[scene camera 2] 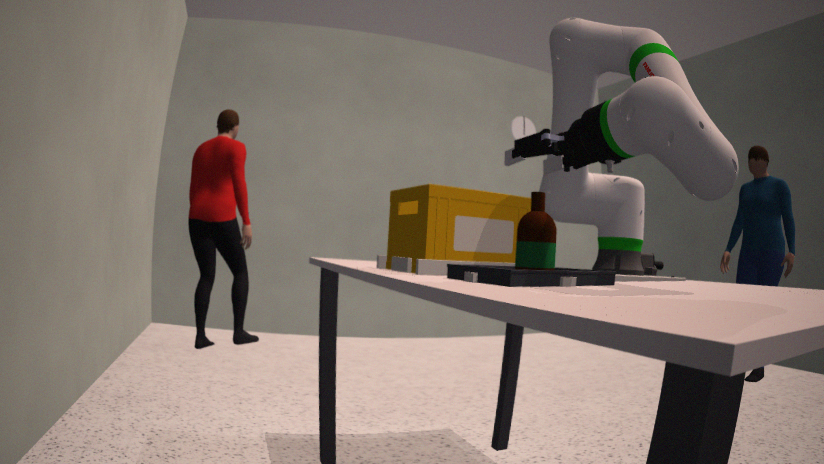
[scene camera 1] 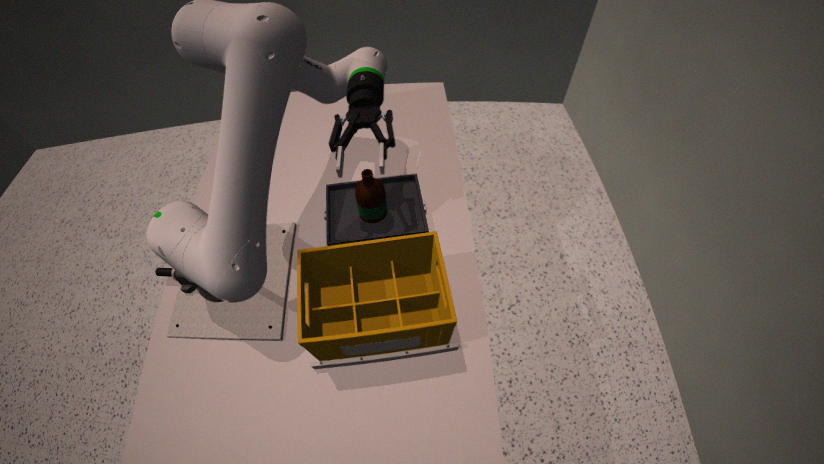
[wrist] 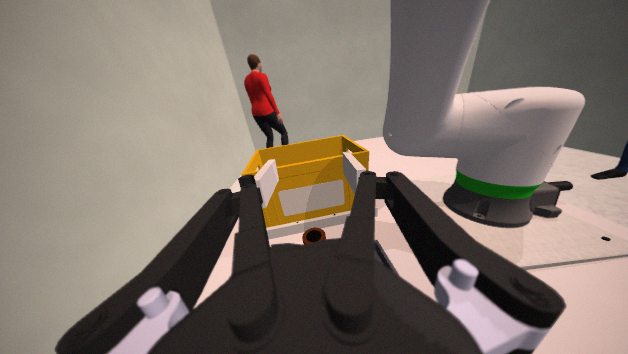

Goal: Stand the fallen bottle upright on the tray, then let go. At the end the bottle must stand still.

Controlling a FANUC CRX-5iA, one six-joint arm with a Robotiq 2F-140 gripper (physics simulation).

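Frame: origin at the arm's base, x ahead, y left, z up, level; metres.
Seen in the pictures: gripper, fingertip midpoint: (scene camera 2: 526,163) (scene camera 1: 360,172) (wrist: 309,166); arm's base, link origin: (scene camera 2: 618,274) (wrist: 481,205).
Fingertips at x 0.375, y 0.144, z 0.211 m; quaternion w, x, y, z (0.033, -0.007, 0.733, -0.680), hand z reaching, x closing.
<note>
Offsets run from my fingertips to a thing's middle.
A brown bottle @(dx +0.002, dy +0.053, dz -0.139 m) (scene camera 1: 370,197) (scene camera 2: 536,230) with a green band stands upright on the dark tray (scene camera 1: 340,231) (scene camera 2: 481,277), a little left of the tray's middle in scene camera 1. In the wrist view the bottle's mouth @(dx +0.002, dy +0.053, dz -0.061 m) (wrist: 314,236) shows just above the gripper's body; the rest of the bottle is hidden there. My gripper (scene camera 1: 360,161) (scene camera 2: 509,157) (wrist: 309,166) is open, with nothing between its light fingertips. It hangs above the height of the bottle's neck, apart from the bottle.
A yellow crate @(dx +0.036, dy -0.228, dz -0.134 m) (scene camera 1: 374,338) (scene camera 2: 408,230) (wrist: 310,145) with six compartments stands right beside the tray, held by light strips. The robot's base plate (scene camera 1: 230,322) lies left of the crate. A person in red (scene camera 2: 219,178) (wrist: 259,95) and a person in blue (scene camera 2: 764,213) stand beyond the table.
</note>
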